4 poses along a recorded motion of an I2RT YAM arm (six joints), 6.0 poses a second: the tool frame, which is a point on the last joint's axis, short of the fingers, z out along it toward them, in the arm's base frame.
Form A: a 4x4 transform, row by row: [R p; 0 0 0 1], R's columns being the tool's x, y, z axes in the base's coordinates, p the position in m. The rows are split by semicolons.
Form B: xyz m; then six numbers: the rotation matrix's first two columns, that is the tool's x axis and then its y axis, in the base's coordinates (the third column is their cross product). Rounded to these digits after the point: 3 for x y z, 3 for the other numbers.
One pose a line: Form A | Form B
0.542 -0.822 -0.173 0.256; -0.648 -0.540 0.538 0.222; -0.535 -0.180 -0.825 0.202; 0 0 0 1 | 0.256 0.222 0.202 0.542 -0.648 -0.535 -0.822 -0.540 -0.180
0.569 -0.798 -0.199 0.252; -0.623 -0.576 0.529 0.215; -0.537 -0.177 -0.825 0.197; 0 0 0 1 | 0.252 0.215 0.197 0.569 -0.623 -0.537 -0.798 -0.576 -0.177
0.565 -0.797 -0.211 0.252; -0.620 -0.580 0.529 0.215; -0.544 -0.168 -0.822 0.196; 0 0 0 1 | 0.252 0.215 0.196 0.565 -0.620 -0.544 -0.797 -0.580 -0.168
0.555 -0.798 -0.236 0.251; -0.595 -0.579 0.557 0.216; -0.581 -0.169 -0.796 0.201; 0 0 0 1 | 0.251 0.216 0.201 0.555 -0.595 -0.581 -0.798 -0.579 -0.169
